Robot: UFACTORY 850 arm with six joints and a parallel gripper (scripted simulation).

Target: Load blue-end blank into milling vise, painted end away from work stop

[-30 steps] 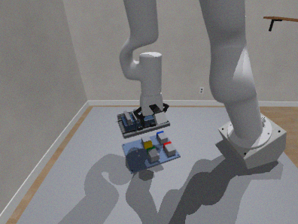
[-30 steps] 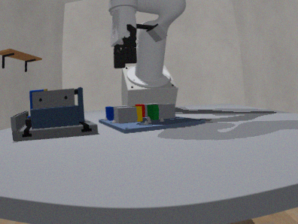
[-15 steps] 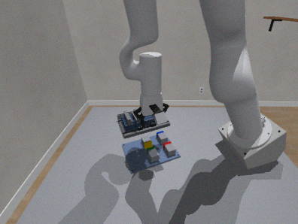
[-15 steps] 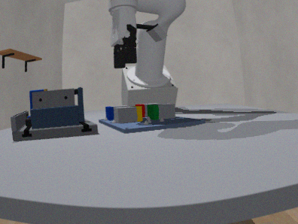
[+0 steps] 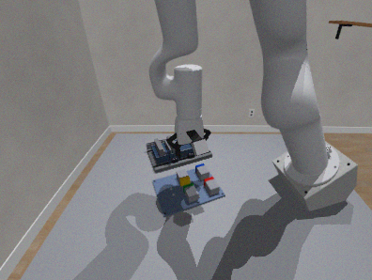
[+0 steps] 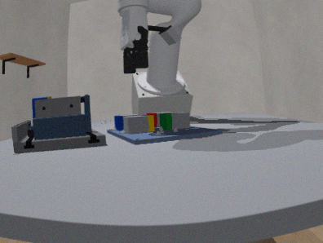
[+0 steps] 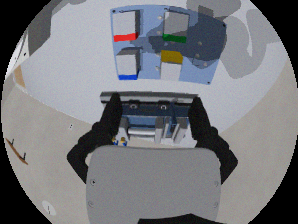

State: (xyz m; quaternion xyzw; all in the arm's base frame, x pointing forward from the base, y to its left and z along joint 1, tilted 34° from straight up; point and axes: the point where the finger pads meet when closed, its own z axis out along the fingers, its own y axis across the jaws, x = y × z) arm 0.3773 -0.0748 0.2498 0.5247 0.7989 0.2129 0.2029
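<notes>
Right now the yellow-ended blank is 3 cm ahead of my hand, 1 cm to the left of it and 14 cm below it. From my hand the other things lie so: green-ended blank 1 cm behind, 9 cm to the left, 14 cm below; then red-ended blank 9 cm behind, 5 cm to the left, 14 cm below; then plate 1 cm ahead, 5 cm to the left, 16 cm below.
</notes>
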